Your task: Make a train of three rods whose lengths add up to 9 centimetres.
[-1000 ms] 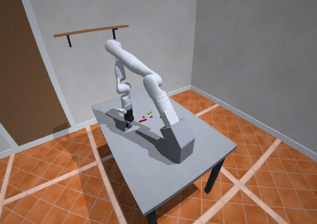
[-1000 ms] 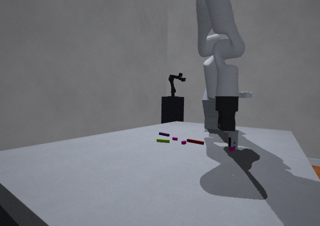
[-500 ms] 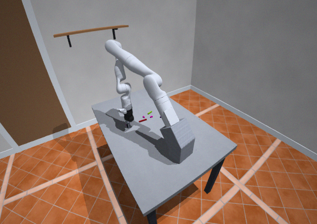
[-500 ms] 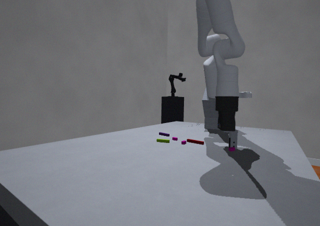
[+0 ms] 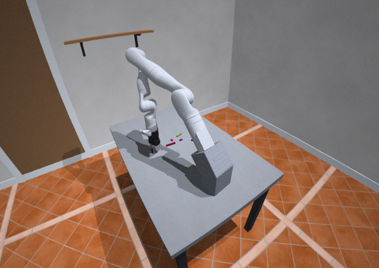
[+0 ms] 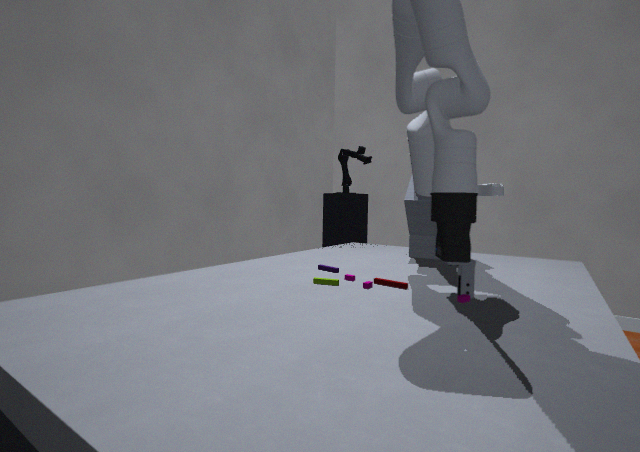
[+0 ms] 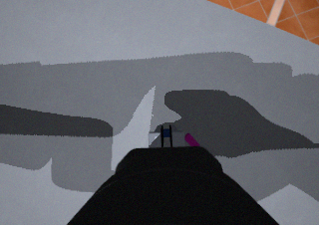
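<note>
My gripper is now 320 mm to the left of the purple rod, 20 mm short of it and 10 mm above it. Round my hand: blue rod: 10 mm below; lime rod: 230 mm to the right, 120 mm ahead, 10 mm below; red rod: 130 mm to the right, 30 mm ahead, 10 mm below.
</note>
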